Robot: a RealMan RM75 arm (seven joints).
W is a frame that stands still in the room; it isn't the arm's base.
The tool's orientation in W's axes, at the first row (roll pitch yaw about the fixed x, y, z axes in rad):
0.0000, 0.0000, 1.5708
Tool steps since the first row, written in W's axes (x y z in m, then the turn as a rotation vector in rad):
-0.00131, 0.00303, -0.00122, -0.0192, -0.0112, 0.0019
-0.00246, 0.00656, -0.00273, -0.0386, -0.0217, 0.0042
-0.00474, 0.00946, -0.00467, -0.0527, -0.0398, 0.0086
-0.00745, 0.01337, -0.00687, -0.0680, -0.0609, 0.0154
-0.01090, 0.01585, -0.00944, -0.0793, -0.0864, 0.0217
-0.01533, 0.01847, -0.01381, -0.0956, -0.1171, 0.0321
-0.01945, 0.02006, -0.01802, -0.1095, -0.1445, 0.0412
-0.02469, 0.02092, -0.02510, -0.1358, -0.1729, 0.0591
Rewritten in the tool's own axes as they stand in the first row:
0.00303, 0.00131, -0.00122, -0.0112, 0.0192, 0.0019
0.00656, 0.00246, -0.00273, -0.0217, 0.0386, 0.0042
0.00946, 0.00474, -0.00467, -0.0398, 0.0527, 0.0086
0.01337, 0.00745, -0.00687, -0.0609, 0.0680, 0.0154
0.01585, 0.01090, -0.00944, -0.0864, 0.0793, 0.0217
0.01847, 0.01533, -0.01381, -0.1171, 0.0956, 0.0321
0.02006, 0.01945, -0.01802, -0.1445, 0.1095, 0.0412
0.02092, 0.02469, -0.02510, -0.1729, 0.1358, 0.0591

